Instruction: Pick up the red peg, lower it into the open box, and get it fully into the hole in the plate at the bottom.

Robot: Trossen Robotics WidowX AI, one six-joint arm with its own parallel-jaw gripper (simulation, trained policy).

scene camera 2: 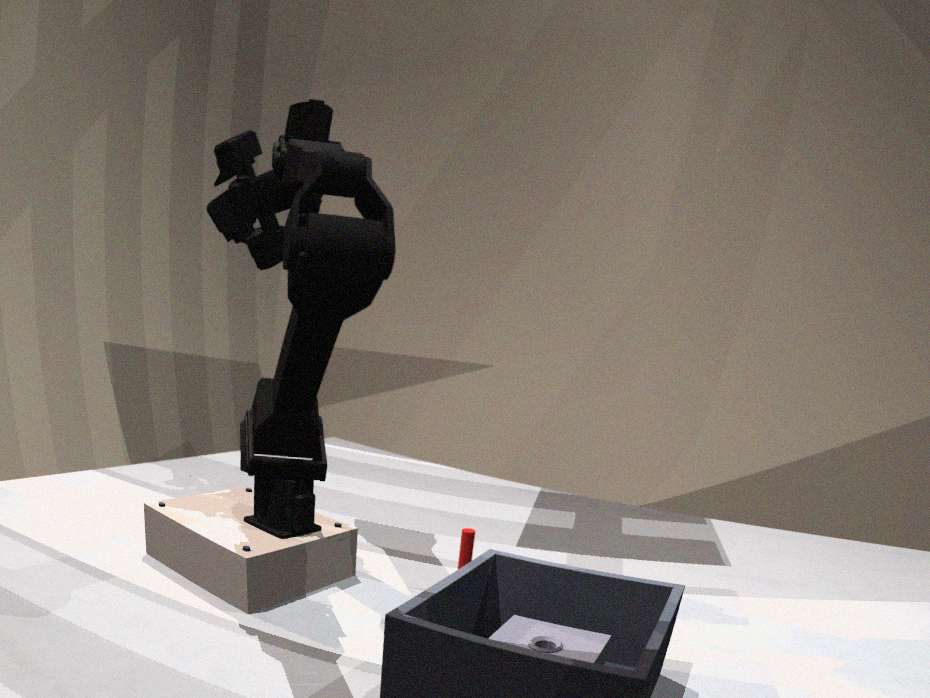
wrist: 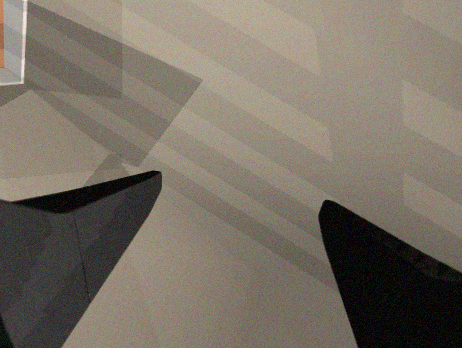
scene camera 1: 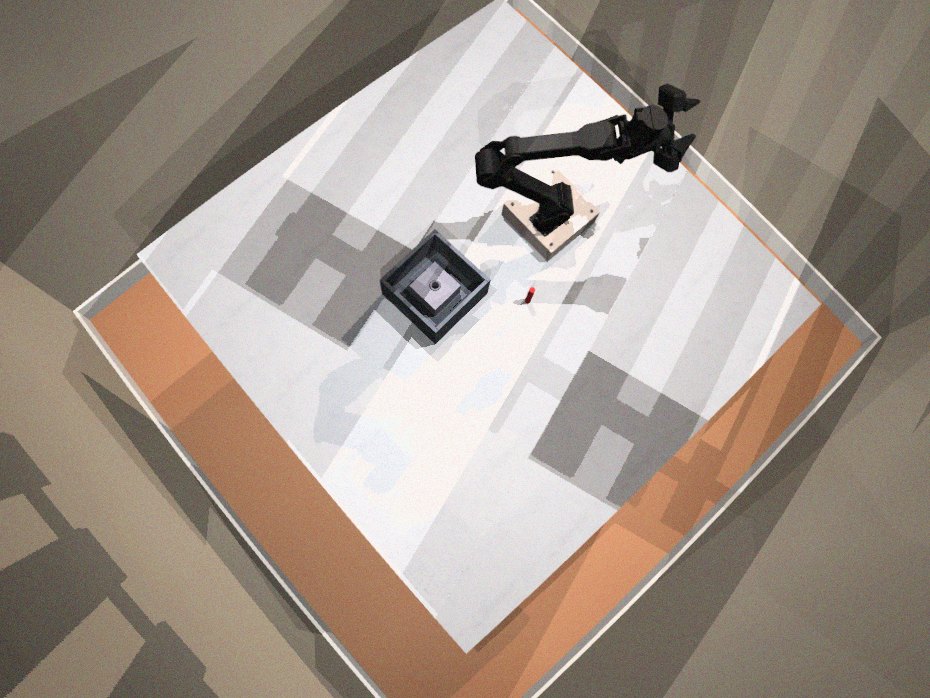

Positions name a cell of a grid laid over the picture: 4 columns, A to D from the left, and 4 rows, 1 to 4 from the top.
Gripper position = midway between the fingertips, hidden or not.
my gripper: scene camera 2 A2; wrist C3; scene camera 1 C1
